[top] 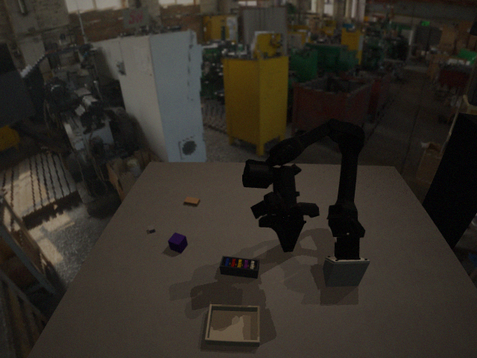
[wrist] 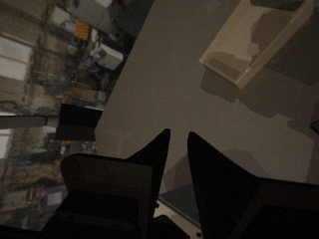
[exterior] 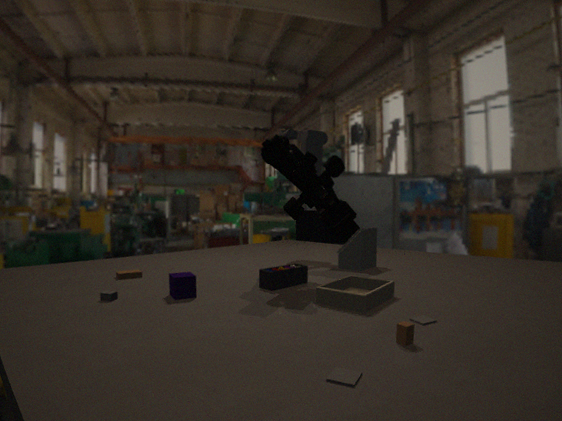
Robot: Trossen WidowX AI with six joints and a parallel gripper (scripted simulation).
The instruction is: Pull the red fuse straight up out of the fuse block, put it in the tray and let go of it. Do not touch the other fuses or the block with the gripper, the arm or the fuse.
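Right now my gripper tip is 15 cm short of the red fuse, 15 cm above it and 5 cm to the left of it. Also, from my gripper tip: tray: 17 cm below, 14 cm to the left, 11 cm ahead; then orange cube: 31 cm to the left, 24 cm ahead, 16 cm below; then purple cube: 35 cm ahead, 15 cm below, 10 cm to the right.
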